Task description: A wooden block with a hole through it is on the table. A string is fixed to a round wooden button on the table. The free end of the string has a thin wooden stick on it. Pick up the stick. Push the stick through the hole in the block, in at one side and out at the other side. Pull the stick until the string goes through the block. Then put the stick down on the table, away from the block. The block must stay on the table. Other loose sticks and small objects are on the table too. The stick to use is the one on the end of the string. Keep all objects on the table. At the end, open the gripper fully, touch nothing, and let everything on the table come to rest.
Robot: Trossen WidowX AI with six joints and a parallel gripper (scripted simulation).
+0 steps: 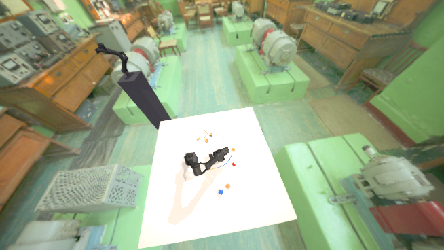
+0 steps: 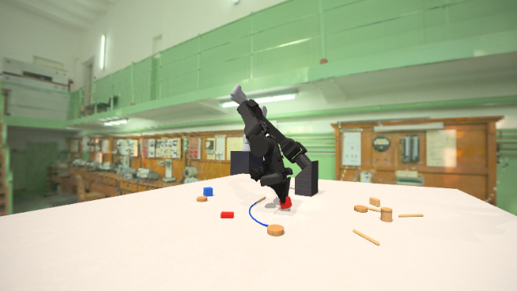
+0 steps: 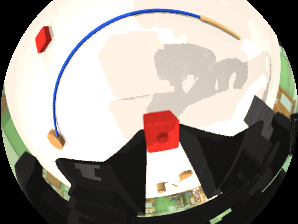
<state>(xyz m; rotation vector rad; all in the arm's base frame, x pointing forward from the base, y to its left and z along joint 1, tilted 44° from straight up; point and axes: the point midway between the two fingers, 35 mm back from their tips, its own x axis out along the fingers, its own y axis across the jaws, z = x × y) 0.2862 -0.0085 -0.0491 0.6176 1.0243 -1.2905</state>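
Now: gripper tip 13 cm to the left of the thin wooden stick, 5 cm past it and 2 cm above it. Also, from my gripper tip: red cube (right at my gripper tip); flat red piece (16 cm ahead, 10 cm to the right, 2 cm below); round wooden button (17 cm ahead, 7 cm to the left, 2 cm below).
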